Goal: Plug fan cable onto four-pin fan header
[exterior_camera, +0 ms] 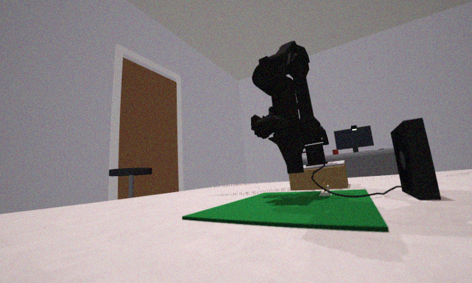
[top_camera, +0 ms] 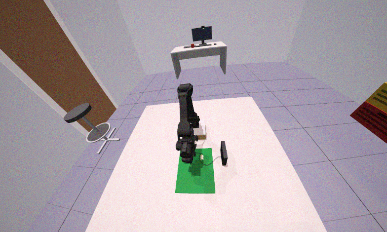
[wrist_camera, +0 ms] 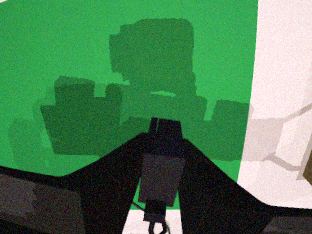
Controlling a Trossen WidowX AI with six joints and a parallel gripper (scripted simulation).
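Now: gripper tip 6 cm to the right of the pale four-pin header and 6 cm above it. From my gripper tip the other things lie so: black plug: 1 cm to the left, 1 cm above; green board: 8 cm below, 8 cm ahead, 1 cm to the left; black fan: 20 cm to the left, 1 cm ahead.
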